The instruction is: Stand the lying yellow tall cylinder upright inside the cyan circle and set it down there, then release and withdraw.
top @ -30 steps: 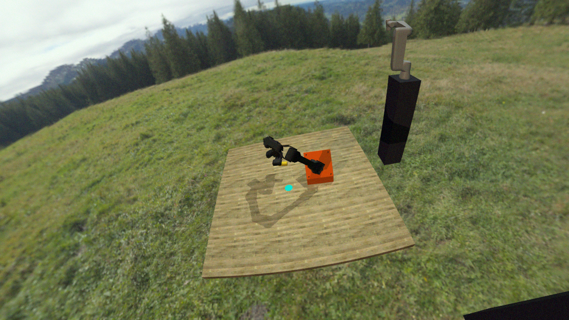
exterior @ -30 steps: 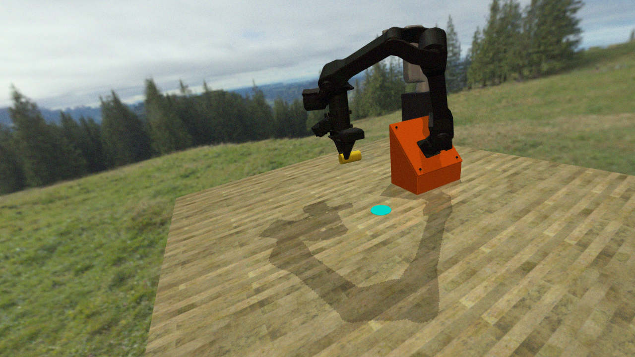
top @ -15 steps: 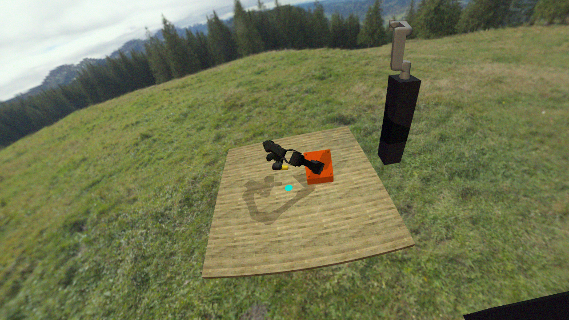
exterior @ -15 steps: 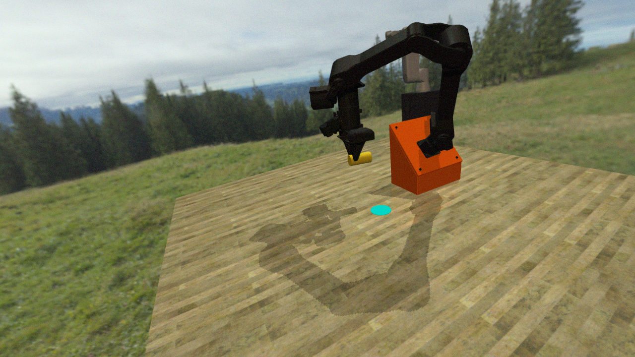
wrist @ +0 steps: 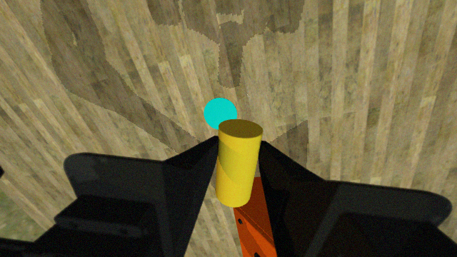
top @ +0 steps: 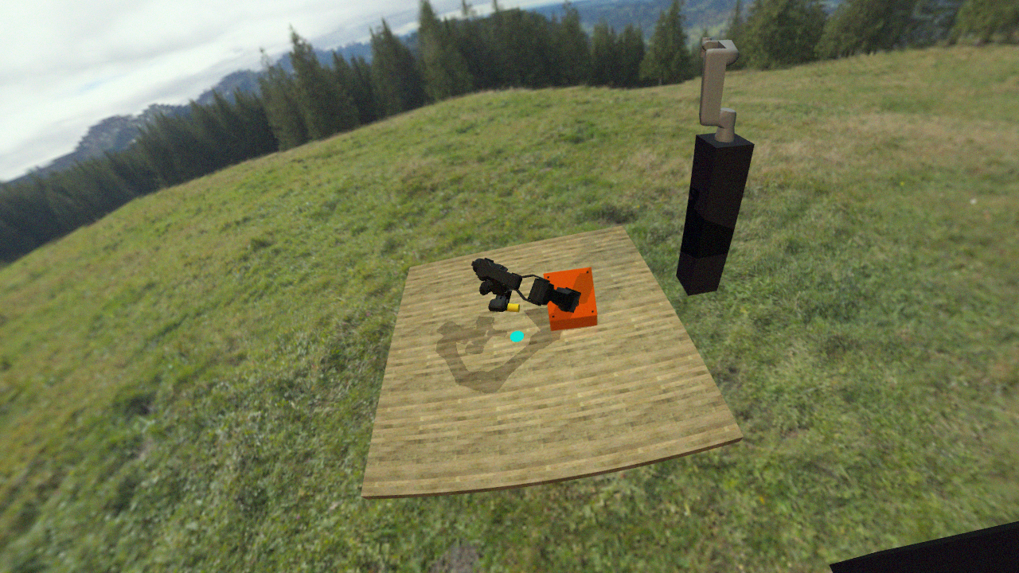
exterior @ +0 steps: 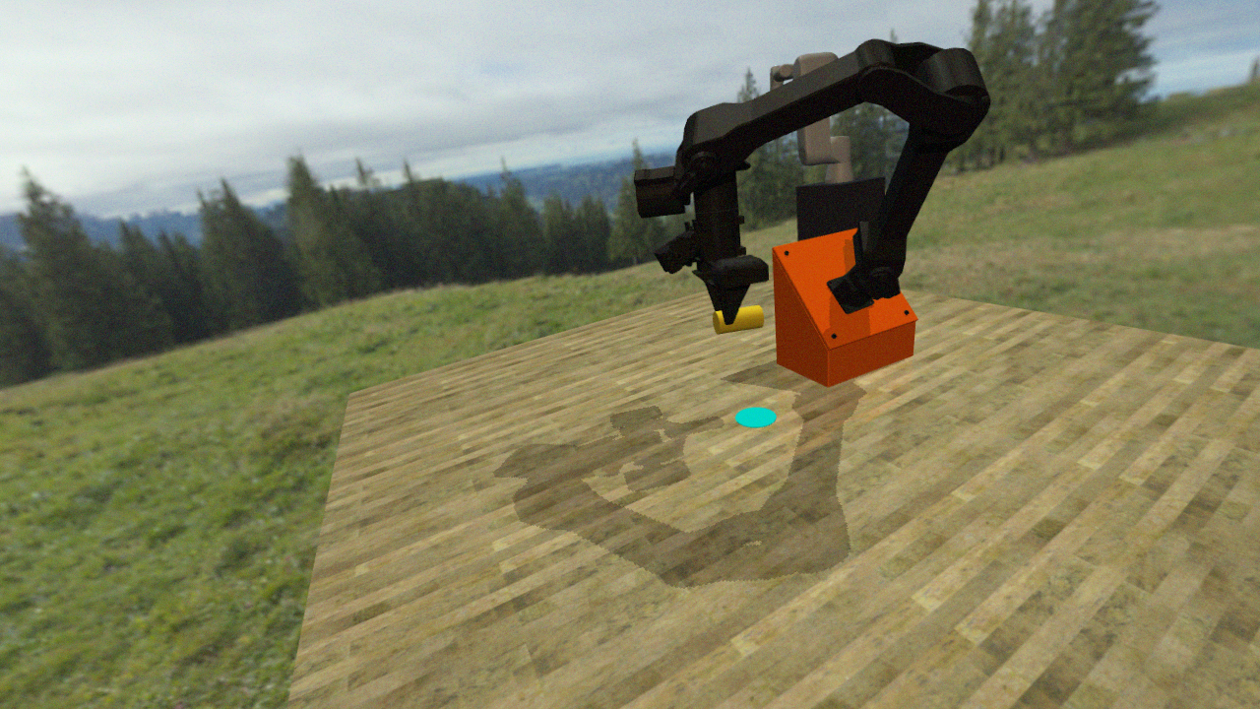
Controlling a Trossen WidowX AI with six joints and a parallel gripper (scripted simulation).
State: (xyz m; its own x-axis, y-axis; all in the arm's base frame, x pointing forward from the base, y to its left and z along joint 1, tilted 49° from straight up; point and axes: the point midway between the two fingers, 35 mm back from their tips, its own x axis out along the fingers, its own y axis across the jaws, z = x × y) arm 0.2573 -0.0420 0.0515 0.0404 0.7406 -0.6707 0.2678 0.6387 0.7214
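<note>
My gripper tip is now 150 mm above the cyan circle, 40 mm to the right of it and 20 mm past it. Also, from my gripper tip: yellow tall cylinder 20 mm behind, 10 mm to the left.
</note>
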